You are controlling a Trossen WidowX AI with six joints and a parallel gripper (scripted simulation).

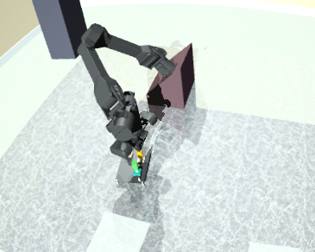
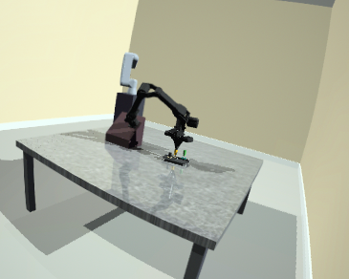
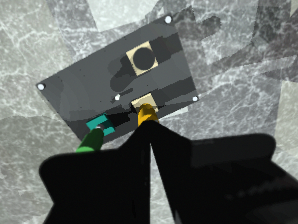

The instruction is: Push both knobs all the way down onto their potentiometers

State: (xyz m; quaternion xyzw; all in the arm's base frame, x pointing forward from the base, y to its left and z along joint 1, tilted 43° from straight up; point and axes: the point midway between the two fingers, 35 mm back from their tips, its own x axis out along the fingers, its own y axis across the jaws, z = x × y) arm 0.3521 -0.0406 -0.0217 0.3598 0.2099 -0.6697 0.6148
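The yellow knob is 1 cm below my gripper tip. The rest, counted from my gripper tip: green knob: 6 cm ahead, 1 cm to the left, 1 cm below.
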